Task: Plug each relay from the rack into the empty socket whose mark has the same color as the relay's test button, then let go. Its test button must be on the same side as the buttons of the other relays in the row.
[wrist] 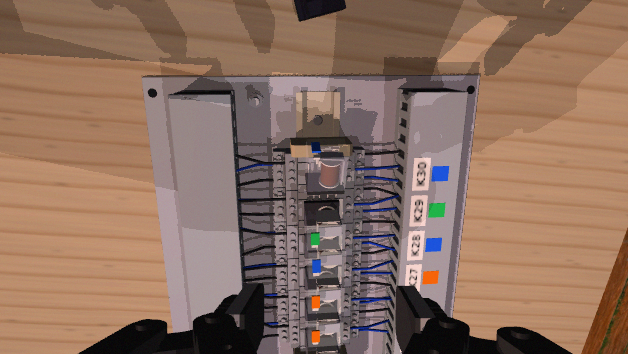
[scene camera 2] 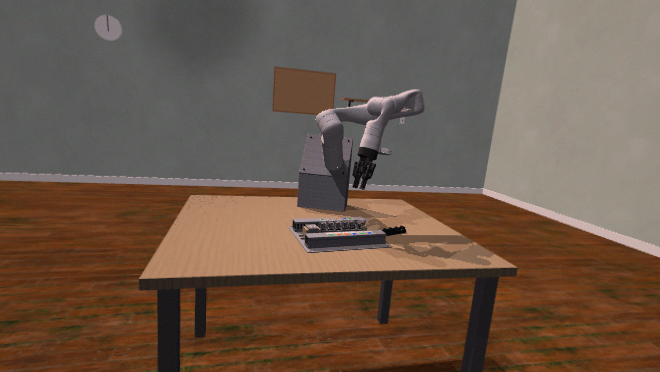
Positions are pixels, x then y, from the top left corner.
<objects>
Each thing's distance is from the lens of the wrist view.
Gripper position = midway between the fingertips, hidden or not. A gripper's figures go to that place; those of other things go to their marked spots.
my gripper (wrist: 329,307): 17 cm
panel (wrist: 368,103): 33 cm
</objects>
